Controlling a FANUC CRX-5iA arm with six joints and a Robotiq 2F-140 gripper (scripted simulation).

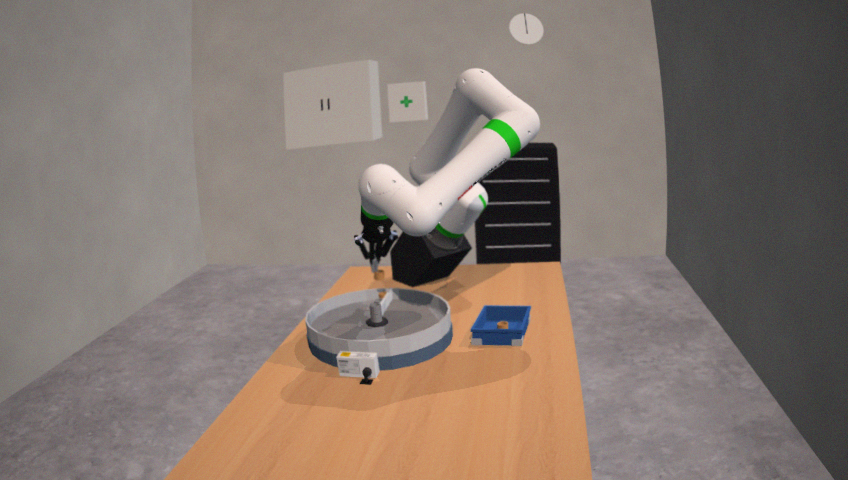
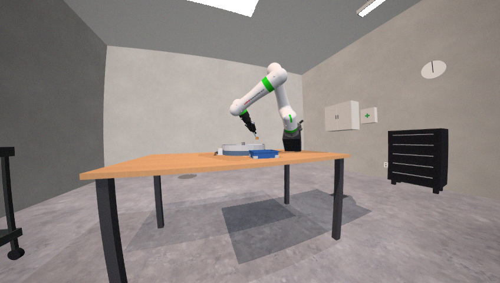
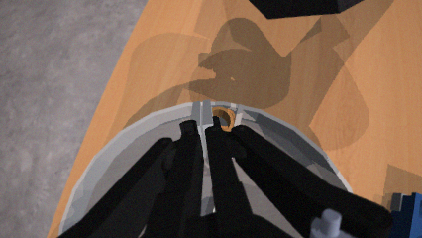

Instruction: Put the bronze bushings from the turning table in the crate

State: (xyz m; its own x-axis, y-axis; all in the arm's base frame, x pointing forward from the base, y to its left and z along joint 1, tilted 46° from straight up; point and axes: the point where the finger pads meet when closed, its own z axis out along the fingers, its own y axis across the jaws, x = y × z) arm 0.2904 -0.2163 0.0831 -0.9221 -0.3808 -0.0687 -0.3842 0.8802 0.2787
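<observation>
Now: hand 6 cm short of the blue crate, 39 cm to the right of it and 17 cm above it. The rest, counted from my hand: round grey turning table: 14 cm ahead, 4 cm to the left, 14 cm below.
</observation>
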